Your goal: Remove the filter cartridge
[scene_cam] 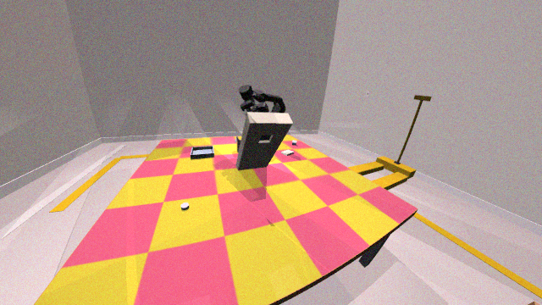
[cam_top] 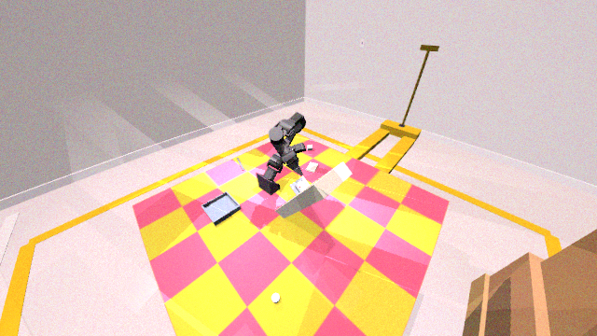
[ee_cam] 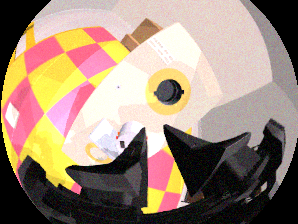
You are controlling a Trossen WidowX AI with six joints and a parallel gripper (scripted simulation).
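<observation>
Now: gripper tip 60 mm above the round filter cartridge and 10 mm to the left of it. Round my gripper tip: grey tray: 320 mm behind, 290 mm to the right, 250 mm below; then flat white block: 330 mm to the left, 260 mm below, 230 mm behind; then service panel: 80 mm below, 40 mm ahead, 10 mm to the left.
</observation>
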